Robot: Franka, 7 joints.
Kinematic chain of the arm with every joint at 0, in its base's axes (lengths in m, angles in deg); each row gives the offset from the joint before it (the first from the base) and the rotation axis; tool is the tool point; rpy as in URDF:
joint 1: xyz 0 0 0.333 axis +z
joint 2: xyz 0 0 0 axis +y
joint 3: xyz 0 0 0.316 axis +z
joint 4: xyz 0.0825 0 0 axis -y
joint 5: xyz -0.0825 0 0.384 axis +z
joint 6: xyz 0 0 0 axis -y
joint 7: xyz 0.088 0 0 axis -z
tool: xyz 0 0 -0.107 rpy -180 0 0
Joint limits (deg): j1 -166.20..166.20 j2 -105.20..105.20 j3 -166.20..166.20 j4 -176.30..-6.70 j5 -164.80..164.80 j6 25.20..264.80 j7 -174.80..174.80
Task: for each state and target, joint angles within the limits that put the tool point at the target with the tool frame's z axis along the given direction. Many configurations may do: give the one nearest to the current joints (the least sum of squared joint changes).
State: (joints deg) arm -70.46 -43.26 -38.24 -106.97 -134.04 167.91 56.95
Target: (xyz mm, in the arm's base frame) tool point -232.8 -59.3 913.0 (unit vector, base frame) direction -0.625 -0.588 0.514
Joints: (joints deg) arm -80.21 -67.01 -28.33 -109.62 -105.37 160.76 56.95
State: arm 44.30 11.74 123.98 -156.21 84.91 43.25 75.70
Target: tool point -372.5 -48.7 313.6 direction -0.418 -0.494 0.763
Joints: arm 41.29 -5.80 131.81 -163.54 137.42 45.25 75.70
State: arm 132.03 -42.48 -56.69 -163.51 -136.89 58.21 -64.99
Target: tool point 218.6 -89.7 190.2 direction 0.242 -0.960 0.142
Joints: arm 106.69 -13.66 -104.08 -176.30 -102.79 68.96 -64.99
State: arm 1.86 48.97 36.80 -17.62 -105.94 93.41 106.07
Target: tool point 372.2 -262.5 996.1 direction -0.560 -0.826 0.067
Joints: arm -26.97 25.16 20.44 -18.30 -117.45 81.79 106.07
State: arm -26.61 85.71 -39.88 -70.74 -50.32 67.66 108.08
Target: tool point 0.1 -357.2 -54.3 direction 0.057 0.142 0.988
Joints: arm -39.42 105.20 -28.40 -88.96 -48.02 25.44 108.08
